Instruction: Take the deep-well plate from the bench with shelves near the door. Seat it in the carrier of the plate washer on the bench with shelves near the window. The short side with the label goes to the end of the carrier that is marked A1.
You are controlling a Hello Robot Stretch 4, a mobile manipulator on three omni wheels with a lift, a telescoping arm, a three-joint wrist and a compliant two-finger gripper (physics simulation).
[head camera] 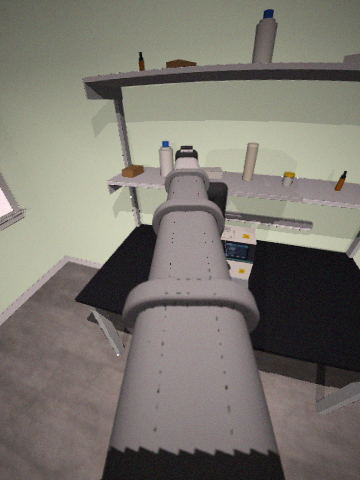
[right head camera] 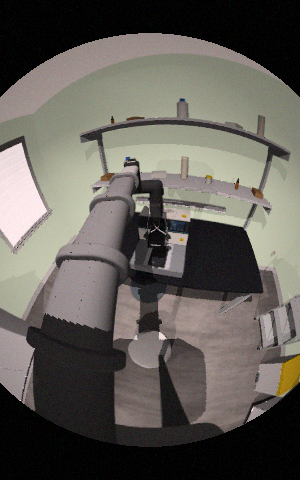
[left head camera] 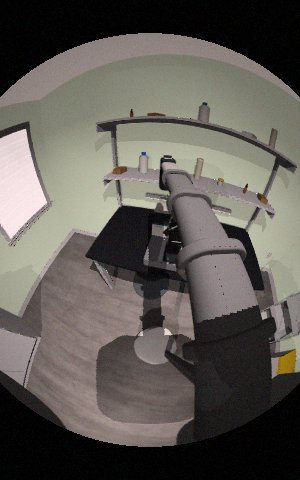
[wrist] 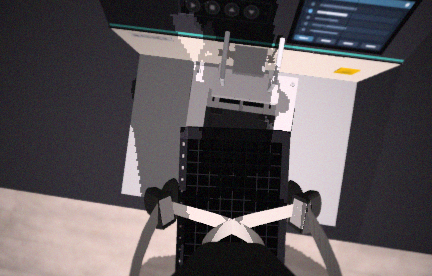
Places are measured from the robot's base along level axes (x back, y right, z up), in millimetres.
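Where they show: gripper, between the fingertips: (wrist: pixel 231 195); robot's base, origin of its link: (right head camera: pixel 150 347) (left head camera: pixel 154 344).
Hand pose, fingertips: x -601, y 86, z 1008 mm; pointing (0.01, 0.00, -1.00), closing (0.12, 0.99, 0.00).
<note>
Each offset is from my fingertips to the centre of the thing. "pt": to the spot under its first point. Level surfaces: height alone.
My gripper (wrist: pixel 231 195) (right head camera: pixel 158 235) is shut on the black deep-well plate {dz +25, dx +1, dy +0 mm} (wrist: pixel 235 165), with one finger pad at each long side. A row of small marks runs along the plate's left edge in the wrist view; its short-side label does not show. The plate hangs over the front part of the plate washer {dz -138, dx -141, dy +40 mm} (wrist: pixel 345 130) (right head camera: pixel 179 237) (head camera: pixel 240 245) and hides much of the carrier {pt dz -178, dx -78, dy +25 mm} (wrist: pixel 240 119). The carrier's far end, with two dark slots, shows beyond the plate. The A1 mark is hidden. The gap in height between plate and carrier cannot be told.
Two pale upright prongs (wrist: pixel 225 60) (wrist: pixel 280 60) stand at the carrier's far end, before the washer's screen {pt dz -38, dx -158, dy +143 mm} (wrist: pixel 350 22). The washer stands on the black bench {dz -273 mm} (head camera: pixel 305 300) (right head camera: pixel 220 250). A lower shelf {dz +184 mm} (head camera: pixel 300 193) and an upper shelf (head camera: pixel 225 74) hold bottles and boxes. A window {pt dz +255, dx -643, dy -1716 mm} (left head camera: pixel 22 185) is at left.
</note>
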